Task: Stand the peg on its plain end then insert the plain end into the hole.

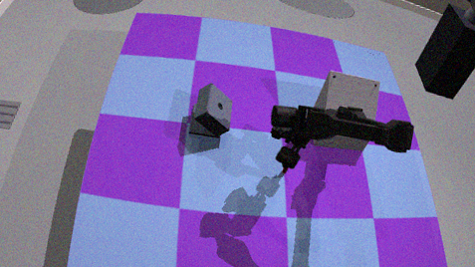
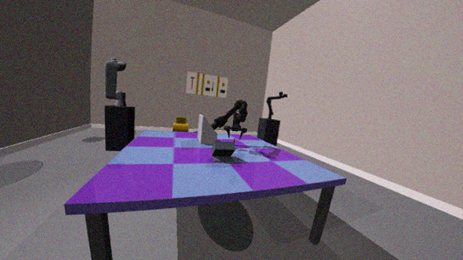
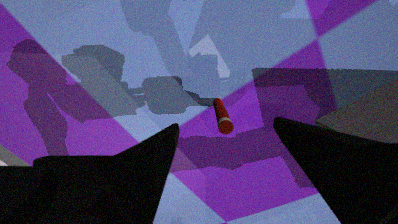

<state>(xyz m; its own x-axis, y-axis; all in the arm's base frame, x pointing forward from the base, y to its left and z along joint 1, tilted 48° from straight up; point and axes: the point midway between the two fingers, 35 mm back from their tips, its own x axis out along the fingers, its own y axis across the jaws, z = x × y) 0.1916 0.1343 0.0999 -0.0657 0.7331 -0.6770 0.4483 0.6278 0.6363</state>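
Now: gripper tip 20 mm above the red peg. From my gripper tip the other things lie so: sloped panel 250 mm ahead, 160 mm to the right, 20 mm below.
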